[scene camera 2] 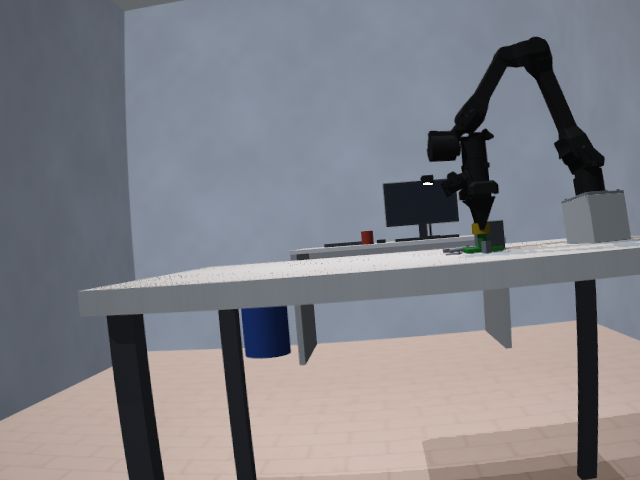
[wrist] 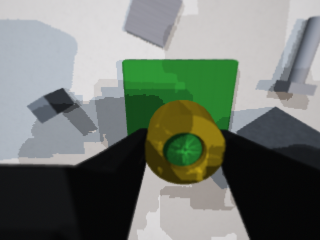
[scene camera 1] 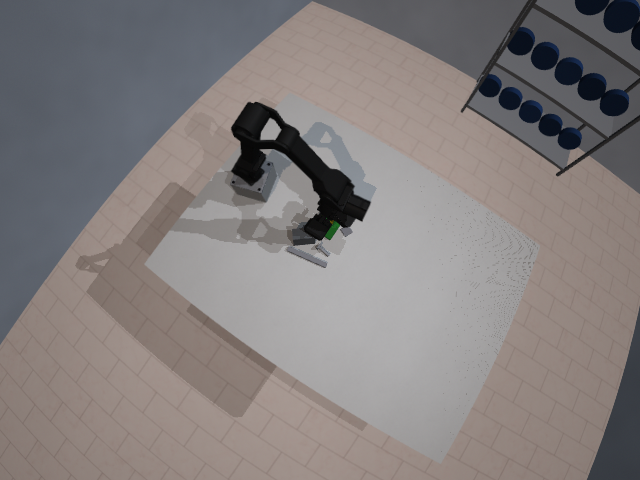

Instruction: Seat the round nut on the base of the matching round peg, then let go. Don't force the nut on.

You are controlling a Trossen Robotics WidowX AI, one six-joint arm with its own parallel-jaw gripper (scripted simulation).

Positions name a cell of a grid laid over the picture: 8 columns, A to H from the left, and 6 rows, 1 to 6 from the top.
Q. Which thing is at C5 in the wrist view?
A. My gripper.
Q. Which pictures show my gripper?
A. Scene camera 2, the wrist view and scene camera 1: all of them.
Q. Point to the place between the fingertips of my gripper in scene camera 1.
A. E3
